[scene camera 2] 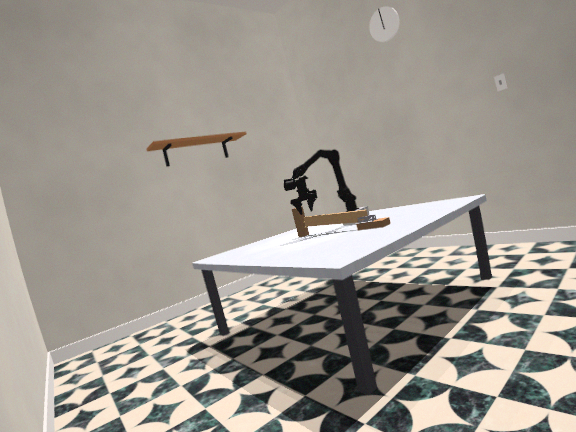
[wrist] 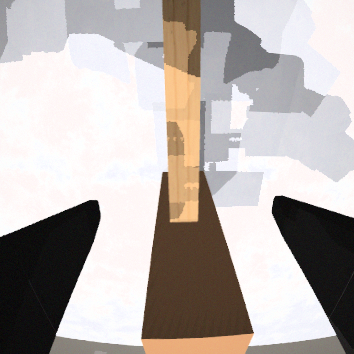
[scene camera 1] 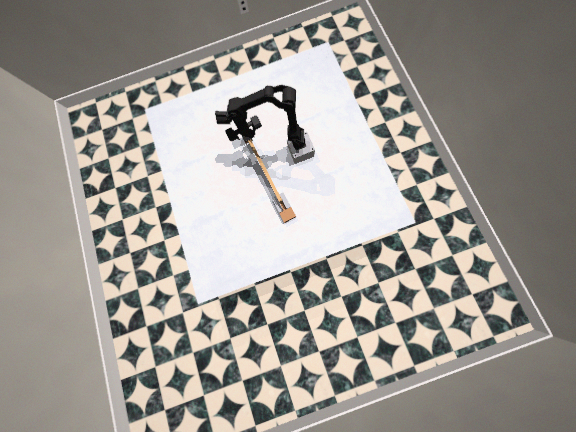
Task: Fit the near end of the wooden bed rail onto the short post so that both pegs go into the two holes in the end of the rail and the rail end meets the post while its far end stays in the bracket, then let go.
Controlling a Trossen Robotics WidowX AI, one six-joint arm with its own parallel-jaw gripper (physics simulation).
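Pixels of known places: gripper, fingertip midpoint: [scene camera 2: 306, 213] [wrist: 187, 206]; arm's base at its link origin: [scene camera 2: 352, 210] [scene camera 1: 299, 143].
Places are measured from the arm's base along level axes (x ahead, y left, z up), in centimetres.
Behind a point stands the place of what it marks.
The wooden bed rail [scene camera 1: 268, 175] @(x 22.9, y 12.8, z 2.2 cm) [scene camera 2: 335, 218] @(x 24.7, y 8.8, z -0.2 cm) [wrist: 182, 100] @(x 26.0, y -7.5, z 3.2 cm) runs from the short post to the bracket [scene camera 2: 369, 218] @(x 20.1, y 28.9, z -3.3 cm). Its near end is at the side face of the upright short post [scene camera 2: 300, 223] @(x 30.0, y -16.5, z 0.3 cm) [wrist: 196, 280] @(x 27.7, y -16.3, z 7.0 cm). No gap shows between them in scene camera 2, and no pegs or holes show. The far end rests at the bracket, though its exact seating is too small to tell. My gripper [scene camera 1: 244, 129] @(x 26.8, y -12.3, z 5.7 cm) [scene camera 2: 305, 211] @(x 26.8, y -12.3, z 5.7 cm) [wrist: 187, 206] @(x 26.8, y -12.3, z 5.7 cm) is open and empty above the near end. In the wrist view the fingers stand apart, one on each side of the rail and post.
An orange-brown wooden block [scene camera 1: 287, 215] @(x 20.3, y 36.6, z -4.5 cm) [scene camera 2: 376, 223] @(x 24.0, y 36.0, z -5.6 cm) lies at the bracket end. The arm's grey base [scene camera 1: 302, 152] @(x 0.2, y 5.8, z 0.1 cm) stands on the white table [scene camera 1: 210, 270] @(x 72.3, y 51.1, z -8.0 cm) [scene camera 2: 270, 260] @(x 77.2, y 15.7, z -8.0 cm) beside the rail. A wall shelf [scene camera 2: 197, 141] hangs well away behind.
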